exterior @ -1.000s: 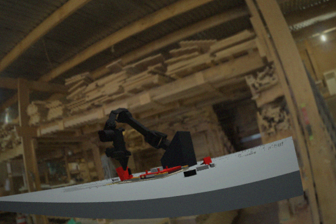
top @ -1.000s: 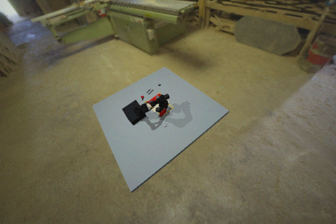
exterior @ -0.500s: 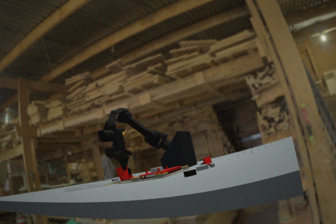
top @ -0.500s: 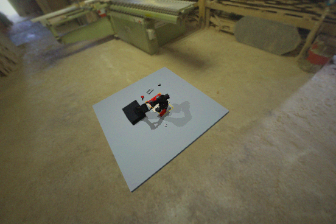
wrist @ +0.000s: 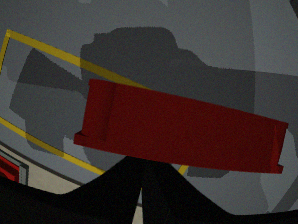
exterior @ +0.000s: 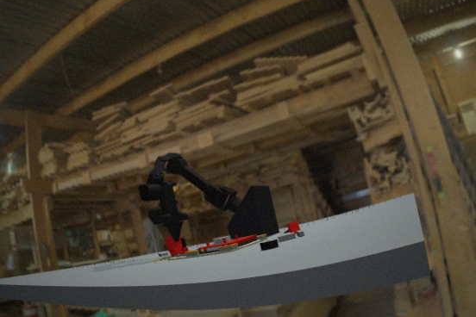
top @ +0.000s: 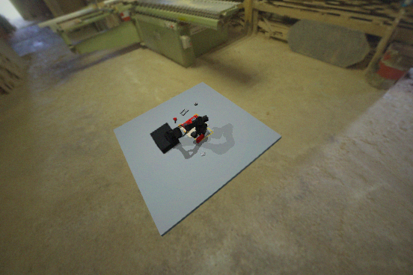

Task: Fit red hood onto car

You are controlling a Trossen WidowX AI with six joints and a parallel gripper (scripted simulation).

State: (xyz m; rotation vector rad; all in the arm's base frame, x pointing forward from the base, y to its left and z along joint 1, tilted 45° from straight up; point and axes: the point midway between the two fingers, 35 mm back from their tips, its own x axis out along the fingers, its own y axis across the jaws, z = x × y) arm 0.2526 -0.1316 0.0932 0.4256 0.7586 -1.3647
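Right now my gripper tip is 20 mm past the red hood, 20 mm to the left of it and 10 mm above it. Round my gripper tip: white piece: 100 mm behind, 160 mm to the right, 40 mm below; then black wheel: 270 mm ahead, 460 mm to the left, 40 mm below.
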